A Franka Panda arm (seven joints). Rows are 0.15 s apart.
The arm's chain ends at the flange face. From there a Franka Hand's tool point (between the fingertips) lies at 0.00 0.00 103.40 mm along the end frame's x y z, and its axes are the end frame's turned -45 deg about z.
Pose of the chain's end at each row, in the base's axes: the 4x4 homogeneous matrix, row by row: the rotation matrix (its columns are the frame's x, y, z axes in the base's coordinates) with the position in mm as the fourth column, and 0 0 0 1 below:
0.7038 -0.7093 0.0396 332.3; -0.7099 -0.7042 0.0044 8.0; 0.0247 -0.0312 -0.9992 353.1; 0 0 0 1
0.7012 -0.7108 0.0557 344.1; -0.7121 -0.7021 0.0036 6.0; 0.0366 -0.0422 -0.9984 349.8; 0 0 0 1
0.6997 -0.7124 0.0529 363.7; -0.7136 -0.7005 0.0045 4.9; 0.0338 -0.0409 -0.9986 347.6; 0 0 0 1
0.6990 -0.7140 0.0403 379.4; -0.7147 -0.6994 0.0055 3.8; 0.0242 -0.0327 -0.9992 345.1; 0 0 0 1
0.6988 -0.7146 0.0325 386.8; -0.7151 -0.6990 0.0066 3.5; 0.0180 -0.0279 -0.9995 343.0; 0 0 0 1
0.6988 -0.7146 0.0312 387.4; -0.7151 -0.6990 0.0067 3.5; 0.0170 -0.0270 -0.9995 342.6; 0 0 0 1
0.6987 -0.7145 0.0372 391.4; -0.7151 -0.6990 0.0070 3.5; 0.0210 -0.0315 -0.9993 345.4; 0 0 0 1
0.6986 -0.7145 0.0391 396.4; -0.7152 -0.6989 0.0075 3.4; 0.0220 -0.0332 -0.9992 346.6; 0 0 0 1
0.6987 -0.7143 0.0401 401.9; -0.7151 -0.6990 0.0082 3.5; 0.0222 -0.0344 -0.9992 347.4; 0 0 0 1
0.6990 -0.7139 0.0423 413.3; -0.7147 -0.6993 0.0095 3.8; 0.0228 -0.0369 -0.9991 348.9; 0 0 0 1
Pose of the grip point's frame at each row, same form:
0.9992 -0.0039 0.0396 336.4; -0.0040 -0.9999 0.0044 8.5; 0.0395 -0.0046 -0.9992 249.8; 0 0 0 1
0.9984 -0.0068 0.0557 349.9; -0.0071 -1.0000 0.0036 6.4; 0.0557 -0.0040 -0.9984 246.6; 0 0 0 1
0.9985 -0.0090 0.0529 369.2; -0.0093 -0.9999 0.0045 5.4; 0.0528 -0.0050 -0.9986 244.3; 0 0 0 1
0.9991 -0.0106 0.0403 383.6; -0.0108 -0.9999 0.0055 4.4; 0.0402 -0.0060 -0.9992 241.8; 0 0 0 1
0.9994 -0.0112 0.0325 390.2; -0.0114 -0.9999 0.0066 4.2; 0.0325 -0.0070 -0.9995 239.7; 0 0 0 1
0.9994 -0.0112 0.0312 390.6; -0.0114 -0.9999 0.0067 4.2; 0.0311 -0.0071 -0.9995 239.3; 0 0 0 1
0.9993 -0.0112 0.0372 395.2; -0.0114 -0.9999 0.0070 4.2; 0.0371 -0.0074 -0.9993 242.1; 0 0 0 1
0.9992 -0.0112 0.0391 400.4; -0.0115 -0.9999 0.0075 4.2; 0.0390 -0.0079 -0.9992 243.3; 0 0 0 1
0.9991 -0.0110 0.0401 406.0; -0.0114 -0.9999 0.0082 4.3; 0.0400 -0.0086 -0.9992 244.1; 0 0 0 1
0.9991 -0.0105 0.0423 417.7; -0.0109 -0.9998 0.0095 4.8; 0.0422 -0.0100 -0.9991 245.6; 0 0 0 1

